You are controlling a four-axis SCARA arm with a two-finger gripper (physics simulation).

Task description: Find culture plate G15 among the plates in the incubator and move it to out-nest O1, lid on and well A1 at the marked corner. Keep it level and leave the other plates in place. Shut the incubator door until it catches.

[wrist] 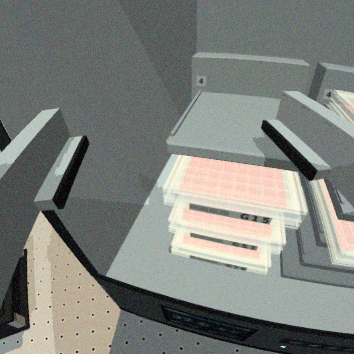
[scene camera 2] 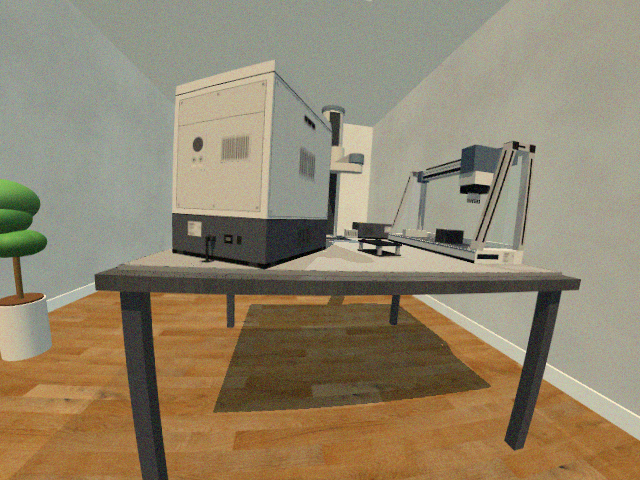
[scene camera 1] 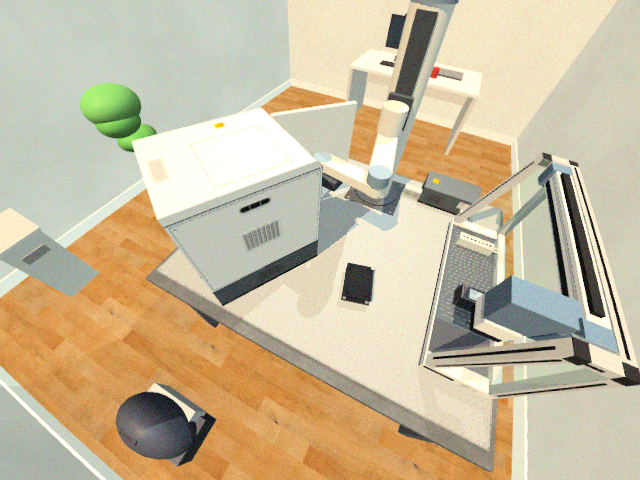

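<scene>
The plate labelled G15 point(wrist: 235, 182) is the top one of a stack of clear-lidded pink plates in the wrist view; it lies below a grey shelf point(wrist: 225, 120) marked 4. A lower plate point(wrist: 222, 245) has a label that is hard to read. My gripper point(wrist: 176, 114) is open and empty, its fingers wide apart in front of and above the stack. The arm reaches to the front of the white incubator point(scene camera 1: 263, 206) point(scene camera 2: 222, 180). The incubator door point(scene camera 1: 317, 129) stands wide open. A low black nest point(scene camera 1: 357, 283) point(scene camera 2: 382, 243) stands on the table; no O1 mark is readable.
More plates point(wrist: 342, 235) stand in a column at the right edge of the wrist view. A framed gantry machine point(scene camera 1: 496, 356) point(scene camera 2: 480, 254) stands along the table's right side. A dark grey box point(scene camera 1: 450, 191) point(scene camera 2: 369, 228) stands near the arm's base.
</scene>
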